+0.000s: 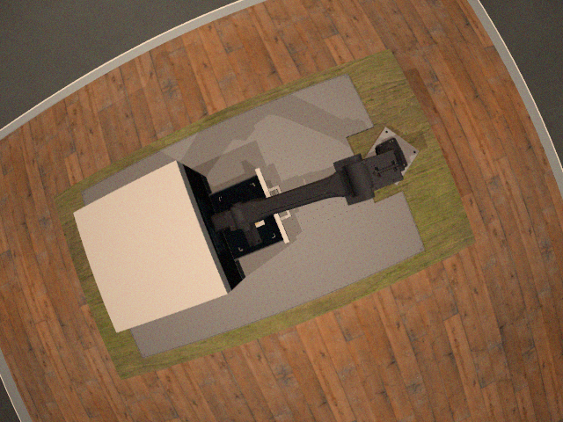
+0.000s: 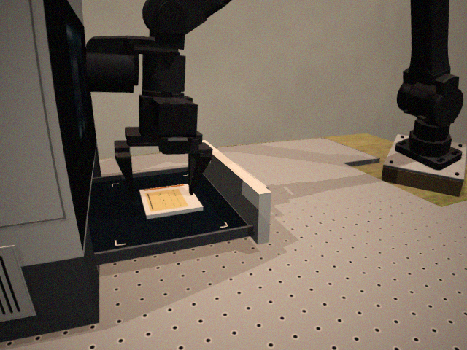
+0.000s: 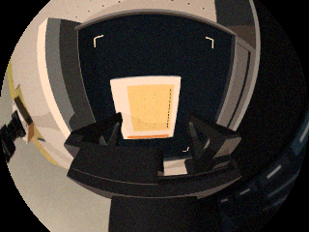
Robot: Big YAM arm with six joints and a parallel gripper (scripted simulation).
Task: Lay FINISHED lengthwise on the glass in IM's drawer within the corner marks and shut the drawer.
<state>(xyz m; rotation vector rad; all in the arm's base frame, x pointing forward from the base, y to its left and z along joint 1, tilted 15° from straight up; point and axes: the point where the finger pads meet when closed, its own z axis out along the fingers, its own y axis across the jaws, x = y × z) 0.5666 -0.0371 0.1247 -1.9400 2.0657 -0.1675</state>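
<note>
The imager drawer lies 1 cm ahead of my hand and 1 cm below it. The rest, counted from my hand: cassette 1 cm behind, 1 cm to the right, 1 cm below.
</note>
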